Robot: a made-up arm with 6 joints. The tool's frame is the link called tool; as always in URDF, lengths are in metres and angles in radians. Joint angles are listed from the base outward.
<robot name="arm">
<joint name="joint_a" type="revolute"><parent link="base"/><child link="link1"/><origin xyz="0.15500 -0.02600 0.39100" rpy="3.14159 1.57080 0.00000"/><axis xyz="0 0 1"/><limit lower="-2.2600" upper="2.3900"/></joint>
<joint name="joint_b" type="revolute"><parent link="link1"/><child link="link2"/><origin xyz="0.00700 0.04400 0.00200" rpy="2.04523 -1.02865 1.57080"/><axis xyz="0 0 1"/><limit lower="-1.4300" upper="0.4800"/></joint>
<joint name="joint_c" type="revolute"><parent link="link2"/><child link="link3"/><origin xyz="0.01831 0.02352 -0.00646" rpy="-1.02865 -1.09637 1.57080"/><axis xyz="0 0 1"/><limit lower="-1.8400" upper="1.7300"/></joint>
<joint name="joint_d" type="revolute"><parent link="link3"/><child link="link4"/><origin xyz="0.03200 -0.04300 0.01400" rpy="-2.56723 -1.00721 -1.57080"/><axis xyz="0 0 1"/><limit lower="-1.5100" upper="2.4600"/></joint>
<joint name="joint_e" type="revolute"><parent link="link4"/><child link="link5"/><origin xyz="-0.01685 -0.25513 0.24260" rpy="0.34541 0.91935 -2.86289"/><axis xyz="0 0 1"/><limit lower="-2.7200" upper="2.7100"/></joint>
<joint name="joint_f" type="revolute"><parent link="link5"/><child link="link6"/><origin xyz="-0.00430 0.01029 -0.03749" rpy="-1.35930 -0.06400 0.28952"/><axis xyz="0 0 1"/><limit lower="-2.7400" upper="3.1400"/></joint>
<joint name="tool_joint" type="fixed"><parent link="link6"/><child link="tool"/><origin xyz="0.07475 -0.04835 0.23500" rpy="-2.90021 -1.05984 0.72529"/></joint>
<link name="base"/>
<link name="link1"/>
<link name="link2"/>
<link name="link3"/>
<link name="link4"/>
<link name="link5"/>
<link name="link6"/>
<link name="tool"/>
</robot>
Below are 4 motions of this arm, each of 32 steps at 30 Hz.
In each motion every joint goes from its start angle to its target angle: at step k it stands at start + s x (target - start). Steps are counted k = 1, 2, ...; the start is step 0. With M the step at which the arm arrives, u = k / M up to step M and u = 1 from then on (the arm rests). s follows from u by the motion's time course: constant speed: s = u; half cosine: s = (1 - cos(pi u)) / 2; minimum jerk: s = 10 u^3 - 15 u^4 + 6 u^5.
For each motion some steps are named. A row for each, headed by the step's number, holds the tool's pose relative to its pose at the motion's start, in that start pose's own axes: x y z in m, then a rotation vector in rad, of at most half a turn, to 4 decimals.
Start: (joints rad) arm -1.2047 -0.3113 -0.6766 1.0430 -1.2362 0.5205
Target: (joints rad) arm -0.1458 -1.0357 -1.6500 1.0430 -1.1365 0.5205
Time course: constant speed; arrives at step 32
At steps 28, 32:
28: 0.0320 -0.0949 0.3737 -1.4632 1.2106 0.4141
32: 0.0842 -0.0592 0.3836 -1.6496 1.3448 0.5514

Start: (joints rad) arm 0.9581 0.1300 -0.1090 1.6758 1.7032 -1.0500
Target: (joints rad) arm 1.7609 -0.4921 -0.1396 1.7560 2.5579 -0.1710
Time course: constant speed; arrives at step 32
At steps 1, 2, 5, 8, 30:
1: -0.0039 -0.0137 0.0086 0.0473 -0.0012 -0.0377
2: -0.0081 -0.0274 0.0168 0.0950 -0.0027 -0.0753
5: -0.0233 -0.0688 0.0392 0.2395 -0.0093 -0.1867
8: -0.0420 -0.1101 0.0577 0.3865 -0.0185 -0.2964
30: -0.2600 -0.3500 0.0765 1.5241 -0.1466 -1.0209

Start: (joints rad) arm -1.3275 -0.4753 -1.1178 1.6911 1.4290 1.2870
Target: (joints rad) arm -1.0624 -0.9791 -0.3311 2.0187 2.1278 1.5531
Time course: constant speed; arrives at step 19
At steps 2, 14, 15, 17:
2: -0.0155 -0.0176 -0.0056 0.0029 0.0173 -0.0772
14: -0.1240 -0.1348 -0.0077 -0.1131 0.0116 -0.4135
15: -0.1321 -0.1450 -0.0045 -0.1294 -0.0002 -0.4304
17: -0.1471 -0.1652 0.0036 -0.1628 -0.0301 -0.4588

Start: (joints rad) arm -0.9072 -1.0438 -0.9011 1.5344 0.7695 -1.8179
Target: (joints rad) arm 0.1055 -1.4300 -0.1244 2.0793 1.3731 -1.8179
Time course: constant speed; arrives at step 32
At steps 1, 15, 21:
1: -0.0021 -0.0034 0.0004 -0.0024 0.0076 0.0007
15: -0.0314 -0.0155 0.0023 -0.0644 0.1369 0.0677
21: -0.0461 -0.0044 -0.0086 -0.1033 0.2230 0.1222

